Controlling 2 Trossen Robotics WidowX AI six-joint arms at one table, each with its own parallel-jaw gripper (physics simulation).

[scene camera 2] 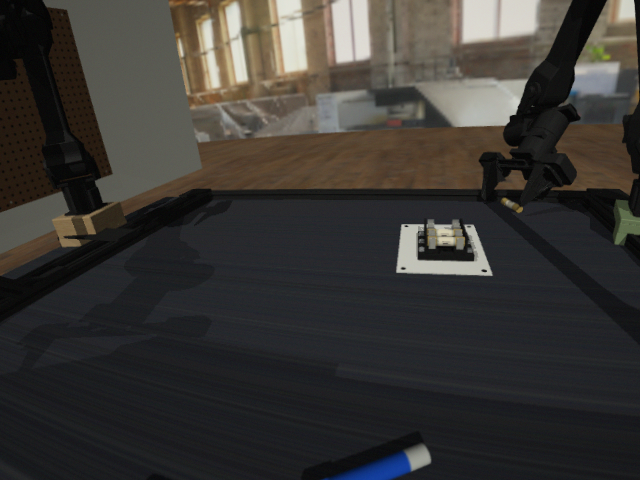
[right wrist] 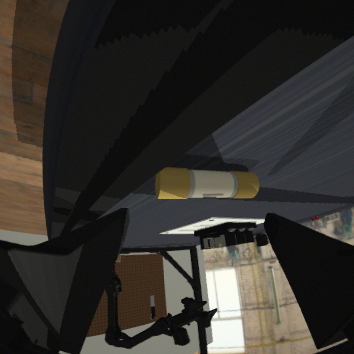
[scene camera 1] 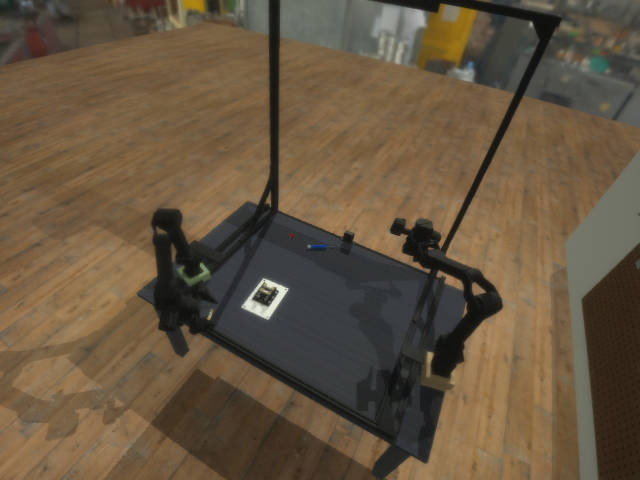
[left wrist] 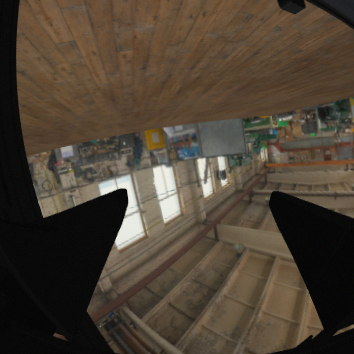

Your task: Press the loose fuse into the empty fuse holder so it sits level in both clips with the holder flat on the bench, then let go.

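Where they show: left gripper, between the fingertips: (right wrist: 211, 304) (scene camera 1: 412, 222) (left wrist: 200, 197); right gripper, between the fingertips: (scene camera 2: 500, 202) (right wrist: 198, 218) (scene camera 1: 217, 313); left arm's base, origin of its link: (scene camera 2: 86, 210) (scene camera 1: 441, 367); right arm's base, origin of its link: (scene camera 1: 193, 270).
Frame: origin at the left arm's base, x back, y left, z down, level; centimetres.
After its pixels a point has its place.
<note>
The loose fuse (scene camera 1: 210, 314) {y 3.8, x -86.9, z 5.0 cm} (scene camera 2: 511, 205) {y 3.1, x -86.8, z 5.3 cm} (right wrist: 207, 184) {y 4.4, x -87.6, z 5.3 cm}, cream with gold caps, lies on the table near its edge. My right gripper (scene camera 2: 504, 200) {y 2.8, x -84.5, z 4.5 cm} (right wrist: 198, 218) {y 2.8, x -84.5, z 4.5 cm} is open and low beside it; in the right wrist view the fuse lies lengthwise across the gap, beyond the fingertips. The black fuse holder (scene camera 1: 265, 293) (scene camera 2: 445, 253) sits flat on a white plate (scene camera 2: 439, 268) {y -18.7, x -68.8, z 6.1 cm} (right wrist: 185, 229) {y -5.1, x -69.3, z 6.1 cm}. It carries two fuses; in scene camera 2 the pair of clips farthest back is empty. My left gripper (left wrist: 200, 197) {y -44.4, x -20.3, z -24.5 cm} is open and empty, raised high at the right in scene camera 1.
A blue screwdriver (scene camera 1: 316, 247) {y -46.6, x -58.8, z 5.3 cm} (scene camera 2: 369, 467) {y -47.1, x -59.1, z 4.9 cm}, a small red object (scene camera 1: 291, 236) {y -50.1, x -72.8, z 5.9 cm} and a small black block (scene camera 1: 348, 236) {y -56.5, x -45.5, z 2.2 cm} are toward the far edge in scene camera 1. Black frame posts (scene camera 1: 273, 103) {y -63.6, x -87.4, z -52.8 cm} rise from the table, and dark rails run along its sides.
</note>
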